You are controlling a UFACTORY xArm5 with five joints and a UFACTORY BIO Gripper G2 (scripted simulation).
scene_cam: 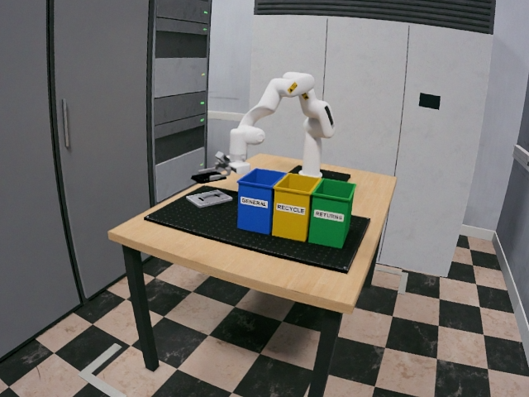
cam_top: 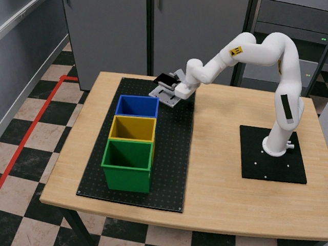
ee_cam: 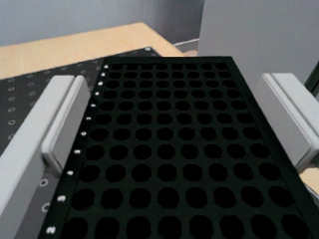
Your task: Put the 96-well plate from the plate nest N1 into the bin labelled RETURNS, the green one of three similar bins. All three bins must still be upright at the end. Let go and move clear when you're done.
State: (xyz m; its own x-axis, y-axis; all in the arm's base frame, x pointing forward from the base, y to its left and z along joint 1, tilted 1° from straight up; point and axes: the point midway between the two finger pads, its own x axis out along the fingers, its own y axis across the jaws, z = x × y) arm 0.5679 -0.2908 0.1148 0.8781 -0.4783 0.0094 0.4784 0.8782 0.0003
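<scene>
Now: the plate nest N1 11 cm below my hand. From my hand the other things lie so: black 96-well plate: 1 cm below; blue general bin: 29 cm to the left, 10 cm ahead, 2 cm below; yellow recycle bin: 42 cm to the left, 10 cm ahead, 2 cm below.
</scene>
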